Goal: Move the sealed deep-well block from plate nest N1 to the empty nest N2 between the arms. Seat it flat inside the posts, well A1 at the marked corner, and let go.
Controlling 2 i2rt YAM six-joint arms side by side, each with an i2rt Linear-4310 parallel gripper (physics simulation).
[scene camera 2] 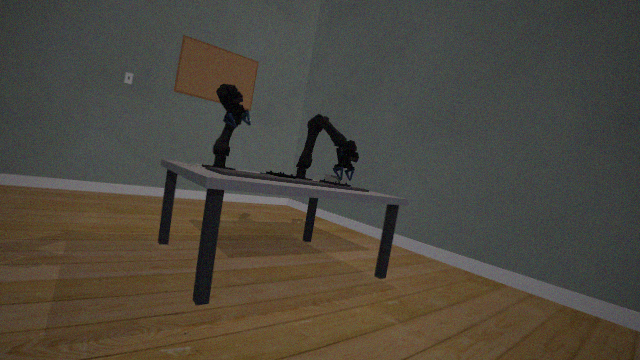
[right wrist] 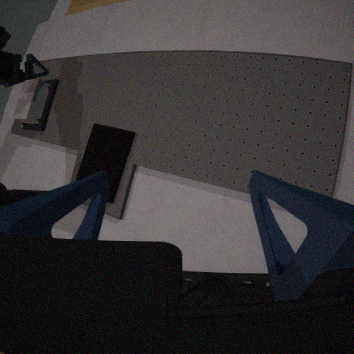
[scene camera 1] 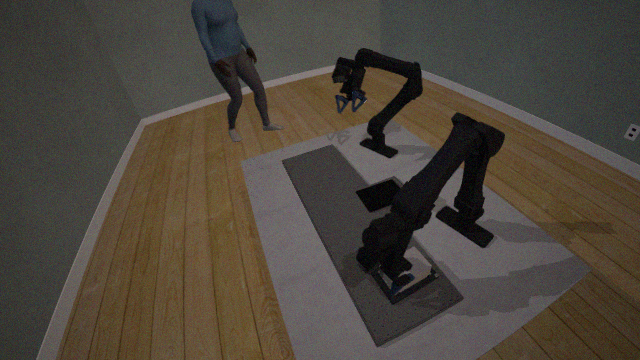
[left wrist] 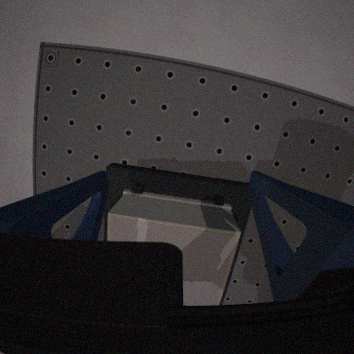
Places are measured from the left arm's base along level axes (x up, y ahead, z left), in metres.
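Pixels of known places: left gripper, between the fingertips: (scene camera 2: 345, 180) (right wrist: 37, 74) (scene camera 1: 380, 283) (left wrist: 178, 178); right gripper, between the fingertips: (scene camera 2: 243, 126) (right wrist: 178, 178) (scene camera 1: 345, 112); left arm's base, origin of its link: (scene camera 1: 463, 226); right arm's base, origin of its link: (right wrist: 216, 290) (scene camera 1: 378, 148).
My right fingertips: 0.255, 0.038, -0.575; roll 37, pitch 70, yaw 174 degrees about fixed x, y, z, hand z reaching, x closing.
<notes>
For each thing: its middle in the pictures, then the offset to it from my right fingertips, as dx, dy, dz. Level surfaces: height alone.
- pale sealed block, middle of its body: (left wrist: 165, 277) (scene camera 1: 405, 269) (right wrist: 30, 101) (scene camera 2: 335, 179) -0.209, +0.265, +0.565
- plate nest N1, middle of its body: (left wrist: 168, 260) (scene camera 1: 404, 273) (right wrist: 37, 103) -0.231, +0.265, +0.564
- Nest N2, middle of its body: (right wrist: 101, 160) (scene camera 1: 381, 194) (scene camera 2: 281, 174) -0.231, +0.069, +0.274
- grey perforated board, height of its surface: dx -0.242
The pale sealed block (scene camera 1: 422, 262) (left wrist: 210, 250) (right wrist: 40, 106) sits in plate nest N1 (scene camera 1: 413, 292) (left wrist: 175, 175) (right wrist: 51, 100), a dark frame with low posts. My left gripper (scene camera 1: 396, 283) (scene camera 2: 344, 177) (left wrist: 178, 178) is open, low over N1, with its fingers at either side of the block in the left wrist view; contact cannot be told. Its arm partly hides the block in scene camera 1. Nest N2 (scene camera 1: 377, 195) (scene camera 2: 281, 174) (right wrist: 107, 157) is a black plate with no block on it. My right gripper (scene camera 1: 348, 107) (scene camera 2: 240, 123) (right wrist: 178, 178) is open and empty, high above the table. The A1 mark cannot be made out.
A grey perforated board (scene camera 1: 325, 200) (left wrist: 165, 90) (right wrist: 225, 115) lies under N1 on the pale table top (scene camera 1: 280, 260) (scene camera 2: 300, 189) (right wrist: 200, 225). N2 lies at the board's edge, between the arm bases. A person (scene camera 1: 222, 35) stands beyond the table.
</notes>
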